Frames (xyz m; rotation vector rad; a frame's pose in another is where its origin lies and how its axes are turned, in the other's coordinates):
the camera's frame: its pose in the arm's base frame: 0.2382 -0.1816 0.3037 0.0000 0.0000 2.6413
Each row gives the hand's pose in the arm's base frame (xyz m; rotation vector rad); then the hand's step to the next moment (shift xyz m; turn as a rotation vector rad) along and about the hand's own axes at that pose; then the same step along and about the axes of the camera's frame.
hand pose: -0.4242 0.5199 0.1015 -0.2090 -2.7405 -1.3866
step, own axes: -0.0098 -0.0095 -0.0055 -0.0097 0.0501 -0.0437
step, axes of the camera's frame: -0.0125 0.0056 -0.0055 -0.0180 -0.0021 0.0647
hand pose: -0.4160 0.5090 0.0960 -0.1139 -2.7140 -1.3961
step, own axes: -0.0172 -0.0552 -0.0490 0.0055 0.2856 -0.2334
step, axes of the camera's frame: -0.0464 0.0571 -0.0181 -0.0423 0.0044 0.3664
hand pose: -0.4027 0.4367 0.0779 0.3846 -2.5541 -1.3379
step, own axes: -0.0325 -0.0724 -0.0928 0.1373 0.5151 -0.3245
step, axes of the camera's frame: -0.1088 0.0544 -0.0110 0.0709 0.0528 0.6178
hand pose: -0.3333 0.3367 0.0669 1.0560 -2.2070 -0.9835
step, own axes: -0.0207 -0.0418 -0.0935 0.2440 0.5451 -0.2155
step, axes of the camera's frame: -0.1014 -0.0119 0.0223 0.1874 0.1513 0.5875
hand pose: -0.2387 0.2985 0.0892 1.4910 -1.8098 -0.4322
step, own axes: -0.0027 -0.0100 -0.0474 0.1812 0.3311 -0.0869
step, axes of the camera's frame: -0.0317 -0.0276 0.0242 0.1240 0.1426 0.3381
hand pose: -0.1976 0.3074 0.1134 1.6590 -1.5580 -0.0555
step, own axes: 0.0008 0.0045 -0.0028 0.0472 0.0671 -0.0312
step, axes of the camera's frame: 0.0023 -0.0003 0.0048 0.0157 0.0256 0.0825
